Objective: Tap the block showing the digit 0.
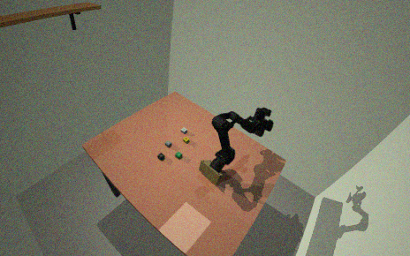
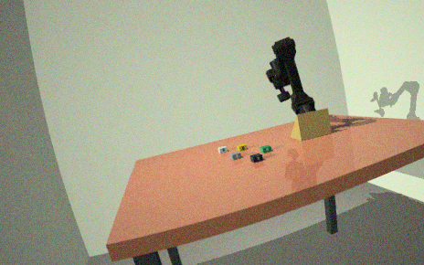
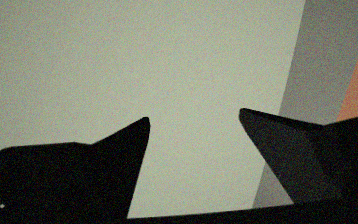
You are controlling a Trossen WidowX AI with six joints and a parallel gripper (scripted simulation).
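Right now my gripper tip is 43 cm short of the white block, 34 cm to the right of it and 19 cm above it. The rest, counted from my gripper tip: green block: 52 cm to the left, 31 cm ahead, 19 cm below; yellow block: 39 cm to the left, 36 cm ahead, 19 cm below; grey block: 50 cm to the left, 42 cm ahead, 19 cm below.
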